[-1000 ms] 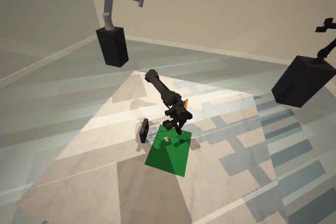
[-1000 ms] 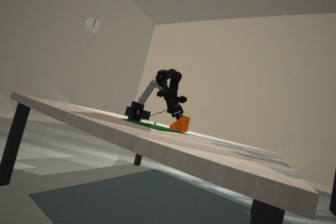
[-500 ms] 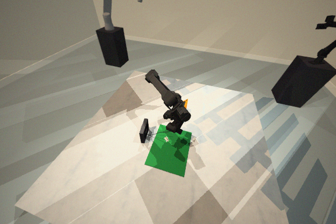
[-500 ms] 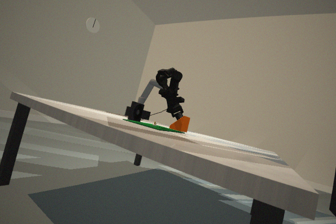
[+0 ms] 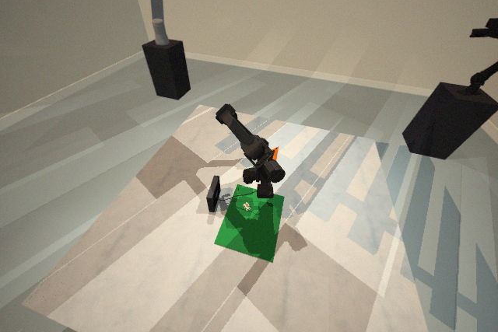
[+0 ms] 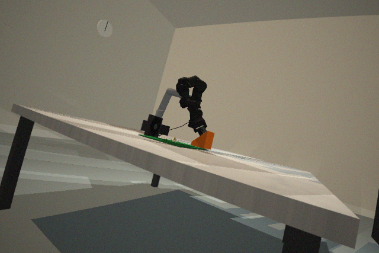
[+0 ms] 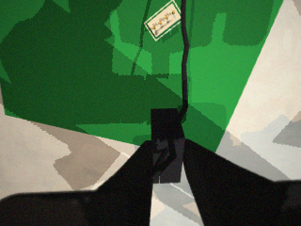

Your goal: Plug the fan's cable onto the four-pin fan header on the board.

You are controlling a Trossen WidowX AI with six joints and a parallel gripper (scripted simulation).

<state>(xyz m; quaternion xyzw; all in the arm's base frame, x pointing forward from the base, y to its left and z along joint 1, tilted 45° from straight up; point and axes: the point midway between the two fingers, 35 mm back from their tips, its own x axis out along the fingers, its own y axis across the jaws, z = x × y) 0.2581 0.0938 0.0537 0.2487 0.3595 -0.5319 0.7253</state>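
Now: gripper tip 10 mm to the right of the black fan cable plug and 10 mm above it. Also, from my gripper tip: green board (140 mm below, 70 mm ahead, 30 mm to the right); black fan (210 mm to the right, 60 mm below, 40 mm ahead); four-pin header (120 mm below, 70 mm to the right, 20 mm ahead).
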